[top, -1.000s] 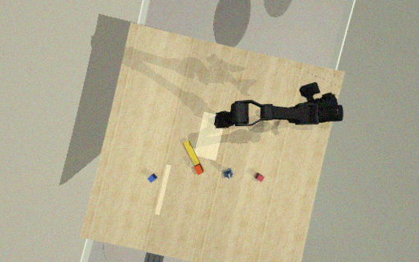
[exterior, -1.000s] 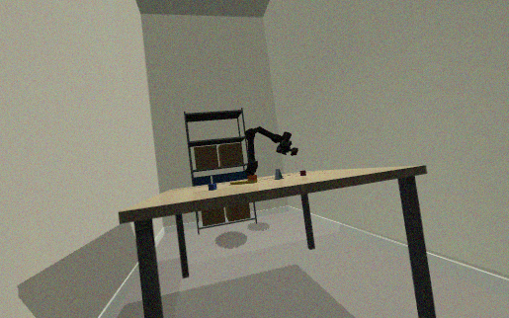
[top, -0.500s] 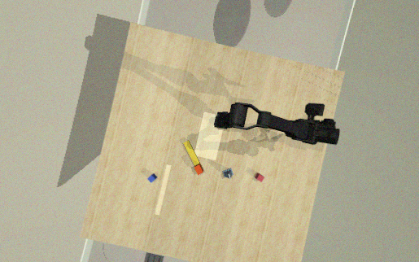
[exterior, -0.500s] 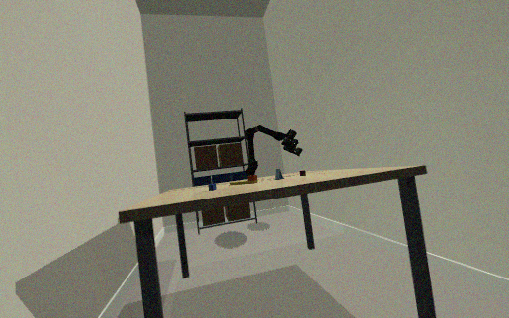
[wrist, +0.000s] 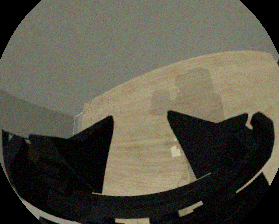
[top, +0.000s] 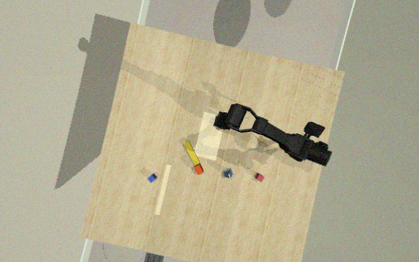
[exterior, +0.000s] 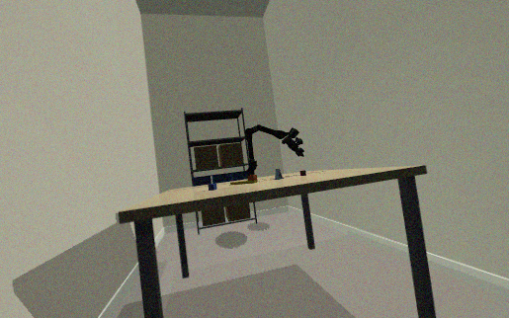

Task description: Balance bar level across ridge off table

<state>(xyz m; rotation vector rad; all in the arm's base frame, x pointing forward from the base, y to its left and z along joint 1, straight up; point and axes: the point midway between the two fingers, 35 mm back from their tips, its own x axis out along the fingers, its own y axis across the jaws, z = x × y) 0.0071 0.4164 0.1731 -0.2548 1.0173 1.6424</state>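
Now: gripper tip 28 cm short of the small red cube, 14 cm to the left of it and 13 cm above it. From my gripper tip the other things lie so: small blue cube: 42 cm ahead, 75 cm to the right, 13 cm below.
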